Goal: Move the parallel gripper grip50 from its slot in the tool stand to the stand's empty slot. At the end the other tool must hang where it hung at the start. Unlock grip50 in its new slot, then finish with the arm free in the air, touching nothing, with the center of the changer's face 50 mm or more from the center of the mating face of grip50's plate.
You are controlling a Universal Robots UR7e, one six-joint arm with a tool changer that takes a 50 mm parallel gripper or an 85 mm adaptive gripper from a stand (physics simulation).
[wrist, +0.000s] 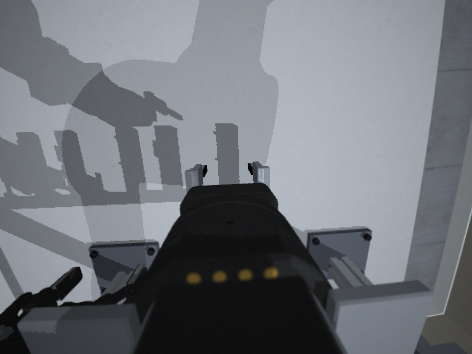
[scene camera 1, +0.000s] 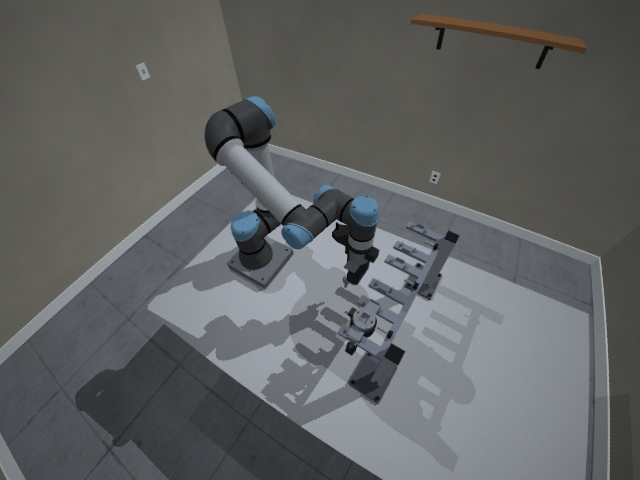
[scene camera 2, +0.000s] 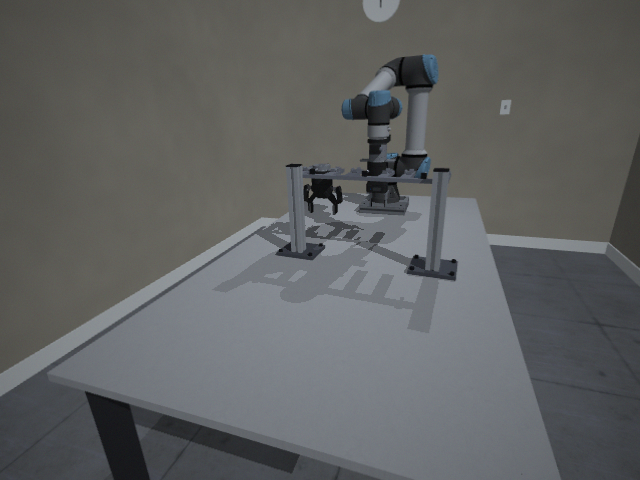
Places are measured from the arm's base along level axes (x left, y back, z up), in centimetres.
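Where they show: arm's base at its link origin: (scene camera 1: 256,255) (scene camera 2: 384,199).
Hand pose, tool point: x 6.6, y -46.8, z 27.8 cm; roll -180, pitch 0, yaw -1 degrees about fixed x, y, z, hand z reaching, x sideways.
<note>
Each offset is from my tool point to the top centre of the thing. "*": to the spot under its first point. Level surfaces: height alone.
The parallel gripper grip50 {* dx -3.7, dy +0.7, dz -13.3 cm} (scene camera 1: 349,283) (scene camera 2: 377,194) (wrist: 228,171) is on the arm's changer, upright, fingers pointing down. Its two fingers stand apart with nothing between them in the wrist view. It is on the arm-base side of the tool stand (scene camera 1: 438,262) (scene camera 2: 438,222), in front of the middle slot, whose prong ends show left and right of its body in the wrist view. The middle slot {* dx -4.6, dy -13.1, dz -3.7 cm} (scene camera 1: 388,289) holds no tool. The slot at the far end {* dx +12.9, dy -13.9, dz -3.6 cm} (scene camera 1: 412,251) is empty too. The other tool, the adaptive gripper (scene camera 1: 363,320) (scene camera 2: 322,187) (wrist: 68,283), hangs in the end slot.
The stand's two foot plates (scene camera 1: 373,379) (scene camera 2: 431,267) (wrist: 345,240) rest on the table {dz -31.9 cm} (scene camera 2: 310,372). The arm's base (scene camera 1: 261,260) stands beyond the stand in scene camera 2. A wooden shelf (scene camera 1: 496,32) is high on the wall.
</note>
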